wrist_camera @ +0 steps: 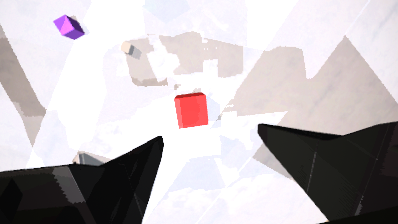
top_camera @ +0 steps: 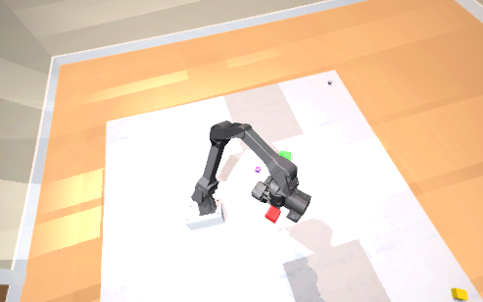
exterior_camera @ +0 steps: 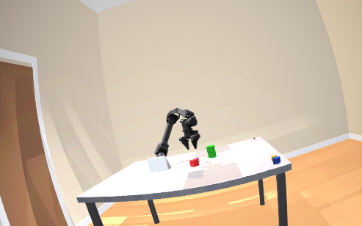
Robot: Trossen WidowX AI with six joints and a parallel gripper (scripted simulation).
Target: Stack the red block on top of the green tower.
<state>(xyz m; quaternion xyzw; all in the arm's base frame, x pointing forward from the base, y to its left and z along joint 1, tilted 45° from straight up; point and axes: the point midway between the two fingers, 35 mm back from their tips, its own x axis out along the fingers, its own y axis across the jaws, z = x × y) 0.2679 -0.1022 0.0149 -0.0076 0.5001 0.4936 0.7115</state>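
Right now my gripper tip is 10 cm above the red block, 1 cm to the right of it and 1 cm past it. The rest, counted from my gripper tip: blue block 55 cm ahead, 45 cm to the right, 11 cm below; then yellow block 54 cm ahead, 37 cm to the right, 11 cm below; then purple object 23 cm to the left, 12 cm below, 2 cm behind.
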